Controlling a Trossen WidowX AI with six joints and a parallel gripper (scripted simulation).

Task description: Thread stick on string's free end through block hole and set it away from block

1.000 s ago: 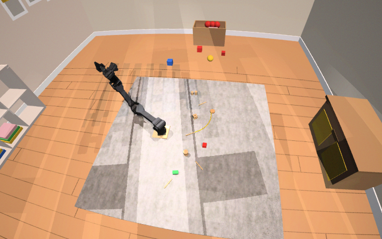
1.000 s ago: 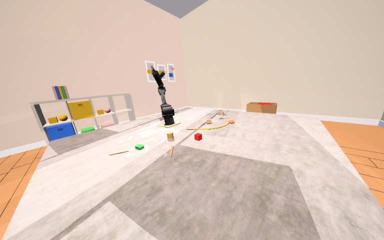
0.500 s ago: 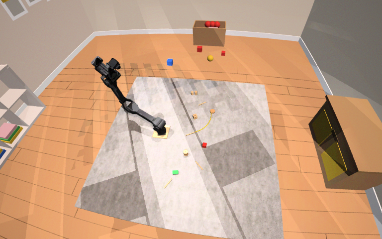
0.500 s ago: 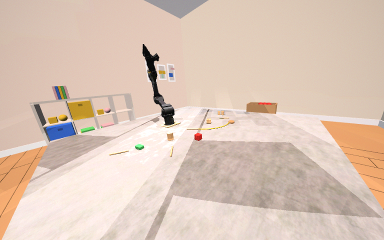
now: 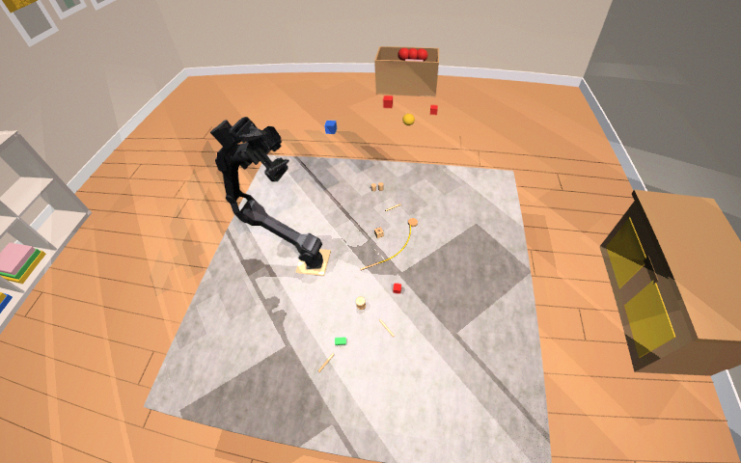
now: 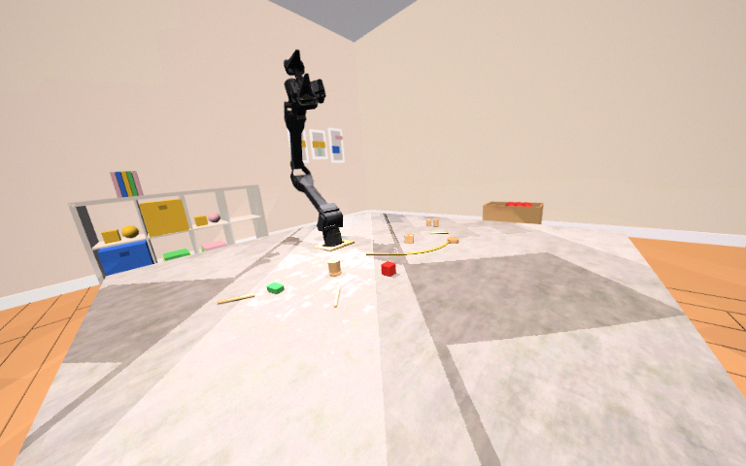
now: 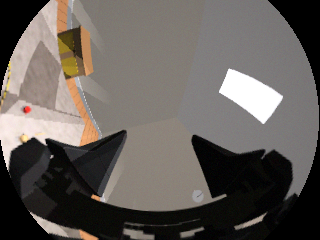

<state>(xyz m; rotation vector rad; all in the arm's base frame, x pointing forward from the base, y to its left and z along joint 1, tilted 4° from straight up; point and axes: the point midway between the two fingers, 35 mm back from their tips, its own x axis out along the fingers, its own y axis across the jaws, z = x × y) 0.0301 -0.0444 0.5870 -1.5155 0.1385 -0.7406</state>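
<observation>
Right now the small wooden block is 59 cm below my gripper tip, 25 cm ahead of it and 18 cm to the left of it. From my gripper tip the other things lie so: round wooden button 60 cm below, 40 cm ahead, 23 cm to the left; then red cube 59 cm below, 30 cm ahead, 9 cm to the right; then green block 60 cm below, 27 cm to the right, 9 cm ahead.
</observation>
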